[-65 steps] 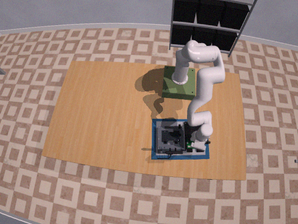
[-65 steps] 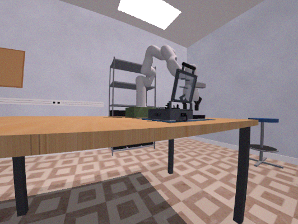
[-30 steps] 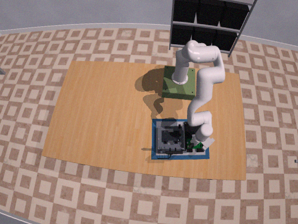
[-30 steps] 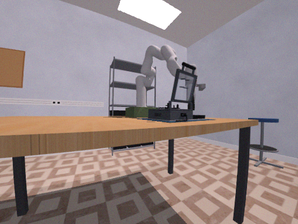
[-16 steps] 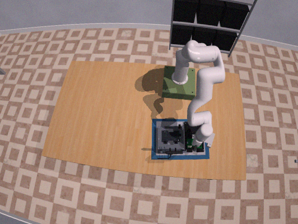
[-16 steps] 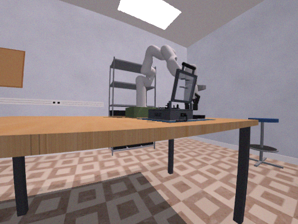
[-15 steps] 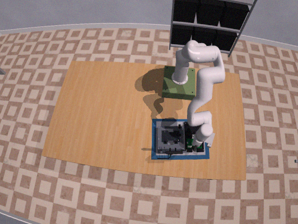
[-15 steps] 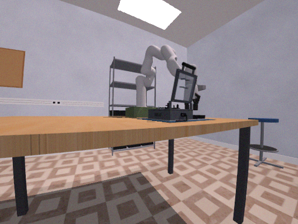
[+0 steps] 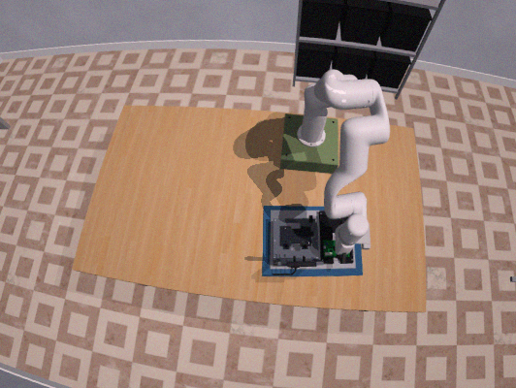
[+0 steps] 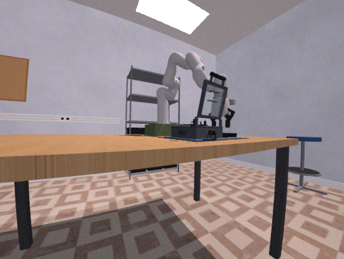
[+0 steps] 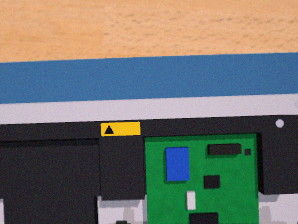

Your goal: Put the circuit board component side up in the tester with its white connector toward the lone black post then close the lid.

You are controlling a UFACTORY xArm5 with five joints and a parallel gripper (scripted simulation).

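My hand is 50 mm above the green circuit board. From my hand the other things lie so: tester lid 100 mm ahead, 160 mm to the right, 120 mm above; then tester 10 mm ahead, 130 mm to the right, 50 mm above.
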